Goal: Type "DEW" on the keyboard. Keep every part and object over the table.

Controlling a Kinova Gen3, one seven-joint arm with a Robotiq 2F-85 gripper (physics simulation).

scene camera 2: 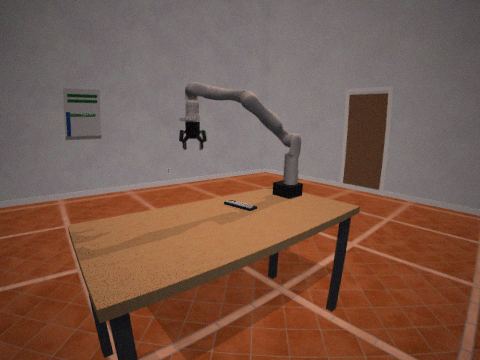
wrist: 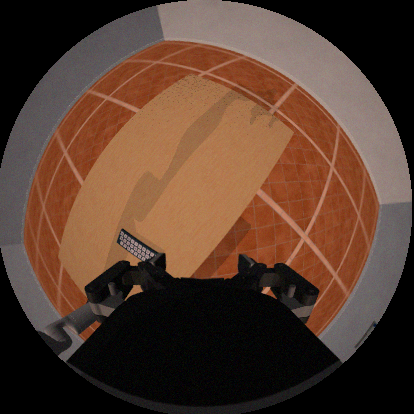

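Observation:
A small dark keyboard with rows of pale keys lies flat on the wooden table. In the wrist view it is at the lower left, and its near end is partly hidden behind the left finger. The letters on the keys are too small to read. My gripper is open and empty. It points down, high above the level of the table top, and stands to the left of the keyboard in the scene view.
The arm's black base stands at the table's far right end, beyond the keyboard. The arm's shadow falls along the table top. A board hangs on the wall at the left, and a brown door is at the right.

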